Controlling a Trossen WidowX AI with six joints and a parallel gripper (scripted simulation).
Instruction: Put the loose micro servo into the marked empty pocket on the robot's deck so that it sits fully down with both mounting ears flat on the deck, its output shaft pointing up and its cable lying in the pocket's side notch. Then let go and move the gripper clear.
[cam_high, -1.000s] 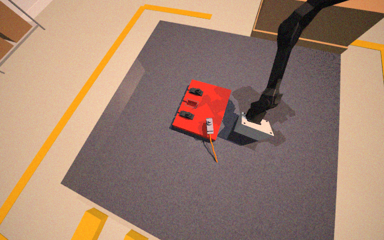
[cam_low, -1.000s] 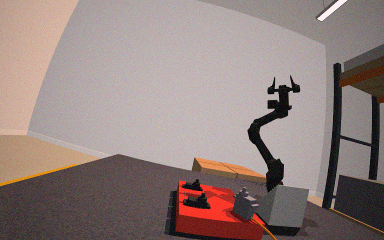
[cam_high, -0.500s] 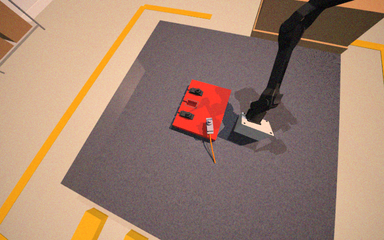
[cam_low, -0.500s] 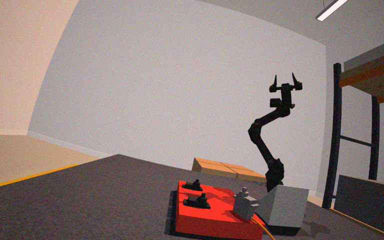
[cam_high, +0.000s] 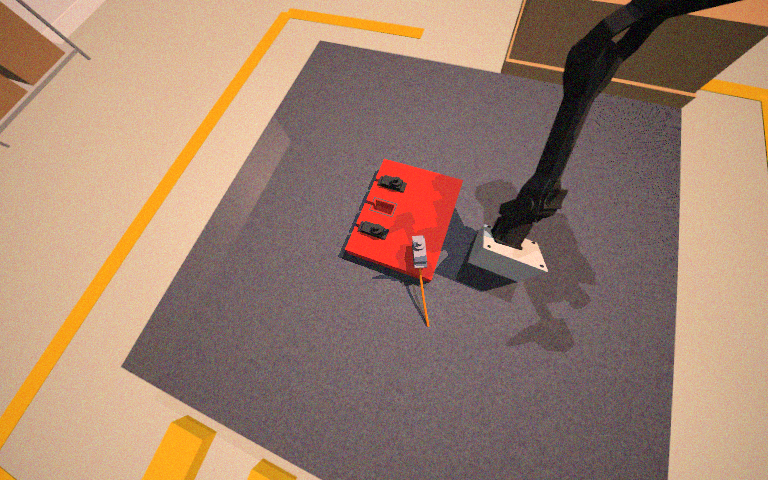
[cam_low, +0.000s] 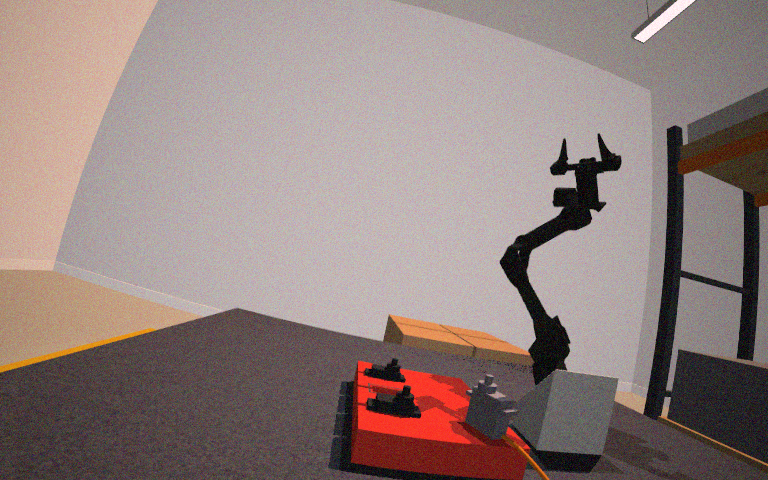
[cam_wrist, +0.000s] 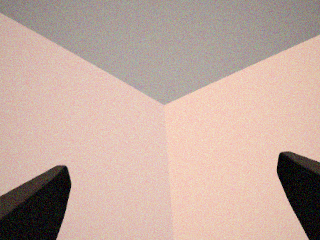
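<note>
The red deck lies 70 cm below my gripper tip, 32 cm ahead of it and 12 cm to the left of it.
</note>
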